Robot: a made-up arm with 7 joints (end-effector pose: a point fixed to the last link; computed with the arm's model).
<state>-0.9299 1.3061 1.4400 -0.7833 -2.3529 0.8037 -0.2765</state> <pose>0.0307 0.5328 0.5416 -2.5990 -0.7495 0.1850</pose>
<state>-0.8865 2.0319 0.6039 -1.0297 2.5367 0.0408 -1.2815</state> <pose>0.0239 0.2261 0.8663 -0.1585 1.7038 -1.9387</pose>
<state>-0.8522 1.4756 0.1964 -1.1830 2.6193 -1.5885 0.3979</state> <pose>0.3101 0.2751 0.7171 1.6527 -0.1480 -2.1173</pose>
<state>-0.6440 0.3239 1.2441 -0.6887 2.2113 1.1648 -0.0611</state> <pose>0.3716 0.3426 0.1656 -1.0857 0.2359 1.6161</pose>
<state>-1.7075 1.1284 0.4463 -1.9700 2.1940 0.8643 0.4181</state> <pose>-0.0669 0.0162 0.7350 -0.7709 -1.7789 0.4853</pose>
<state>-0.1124 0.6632 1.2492 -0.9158 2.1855 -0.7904 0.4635</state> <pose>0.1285 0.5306 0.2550 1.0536 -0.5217 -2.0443</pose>
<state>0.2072 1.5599 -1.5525 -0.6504 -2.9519 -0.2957 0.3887</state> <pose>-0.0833 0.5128 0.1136 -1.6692 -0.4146 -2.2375</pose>
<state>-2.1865 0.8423 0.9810 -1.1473 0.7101 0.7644 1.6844</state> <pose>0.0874 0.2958 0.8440 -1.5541 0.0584 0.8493</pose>
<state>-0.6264 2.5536 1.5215 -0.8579 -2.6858 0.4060 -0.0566</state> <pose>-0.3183 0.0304 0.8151 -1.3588 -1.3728 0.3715</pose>
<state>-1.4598 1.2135 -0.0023 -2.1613 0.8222 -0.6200 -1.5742</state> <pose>0.0975 -0.1151 0.7262 0.3292 0.8402 -0.8378</pose>
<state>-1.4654 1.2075 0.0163 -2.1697 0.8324 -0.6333 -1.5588</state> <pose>0.0882 -0.1132 0.7267 0.3602 0.8248 -0.8634</pose>
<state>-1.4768 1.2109 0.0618 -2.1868 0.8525 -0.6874 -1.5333</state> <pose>0.0668 -0.1069 0.7275 0.4342 0.7579 -0.9090</pose>
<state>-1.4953 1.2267 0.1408 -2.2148 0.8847 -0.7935 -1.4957</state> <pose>0.0306 -0.0954 0.7258 0.5654 0.6225 -0.9666</pose>
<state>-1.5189 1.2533 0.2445 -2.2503 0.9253 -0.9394 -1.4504</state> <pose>-0.0149 -0.0802 0.7173 0.7430 0.4308 -1.0088</pose>
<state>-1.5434 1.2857 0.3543 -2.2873 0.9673 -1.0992 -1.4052</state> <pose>-0.0600 -0.0651 0.7006 0.9365 0.2183 -1.0141</pose>
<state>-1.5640 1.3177 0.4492 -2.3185 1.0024 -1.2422 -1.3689</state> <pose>-0.0955 -0.0535 0.6806 1.1059 0.0291 -0.9856</pose>
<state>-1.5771 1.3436 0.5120 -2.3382 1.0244 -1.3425 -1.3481</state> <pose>-0.1168 -0.0470 0.6647 1.2185 -0.1006 -0.9480</pose>
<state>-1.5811 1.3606 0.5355 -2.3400 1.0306 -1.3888 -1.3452</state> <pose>-0.1242 -0.0445 0.6595 1.2573 -0.1571 -0.9276</pose>
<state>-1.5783 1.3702 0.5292 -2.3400 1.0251 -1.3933 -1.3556</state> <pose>-0.1224 -0.0471 0.6599 1.2511 -0.1577 -0.9211</pose>
